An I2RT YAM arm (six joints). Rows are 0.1 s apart.
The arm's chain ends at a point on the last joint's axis. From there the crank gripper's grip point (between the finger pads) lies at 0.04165 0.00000 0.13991 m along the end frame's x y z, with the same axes.
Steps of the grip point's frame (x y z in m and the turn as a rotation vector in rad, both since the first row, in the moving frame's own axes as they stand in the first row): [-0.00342, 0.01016, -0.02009, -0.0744, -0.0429, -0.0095]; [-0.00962, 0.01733, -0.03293, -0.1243, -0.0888, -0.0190]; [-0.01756, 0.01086, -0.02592, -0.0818, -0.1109, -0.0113]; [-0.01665, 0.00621, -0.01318, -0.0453, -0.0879, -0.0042]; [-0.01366, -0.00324, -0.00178, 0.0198, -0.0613, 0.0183]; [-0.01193, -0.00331, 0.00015, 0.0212, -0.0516, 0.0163]
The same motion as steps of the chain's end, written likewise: [0.00257, 0.00006, -0.02137, -0.0744, -0.0429, -0.0095]; [0.00276, 0.00045, -0.03503, -0.1243, -0.0888, -0.0190]; [-0.00190, -0.00036, -0.02922, -0.0818, -0.1109, -0.0113]; [-0.00422, -0.00005, -0.01616, -0.0453, -0.0879, -0.0042]; [-0.00503, -0.00113, -0.00405, 0.0198, -0.0613, 0.0183]; [-0.00468, -0.00094, -0.00179, 0.0212, -0.0516, 0.0163]
